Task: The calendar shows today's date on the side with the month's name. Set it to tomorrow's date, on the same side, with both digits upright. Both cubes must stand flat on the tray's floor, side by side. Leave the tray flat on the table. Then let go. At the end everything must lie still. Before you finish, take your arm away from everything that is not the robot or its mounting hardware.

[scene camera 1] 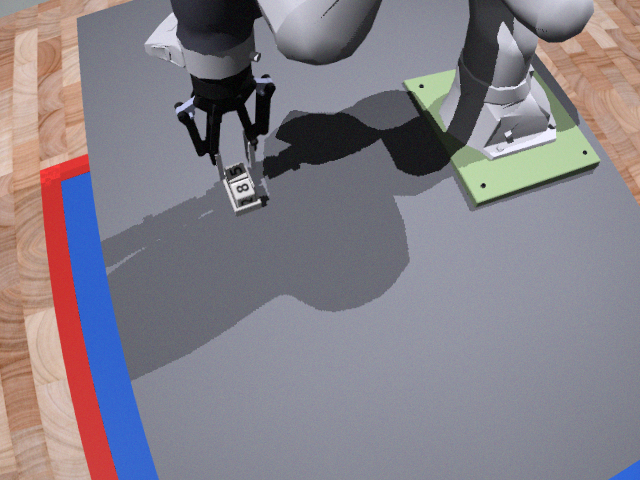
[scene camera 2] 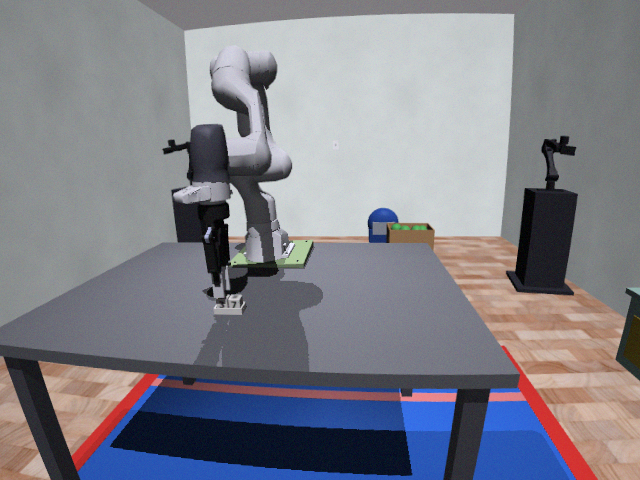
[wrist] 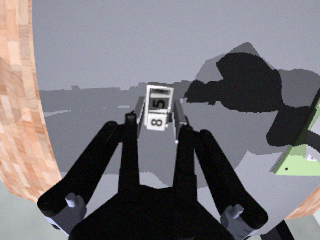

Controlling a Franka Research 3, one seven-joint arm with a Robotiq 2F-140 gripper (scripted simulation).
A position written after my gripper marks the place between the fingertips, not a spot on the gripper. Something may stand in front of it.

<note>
I see my gripper (scene camera 1: 235,167).
My gripper also shows in scene camera 2 (scene camera 2: 222,293) and in the wrist view (wrist: 159,106).
</note>
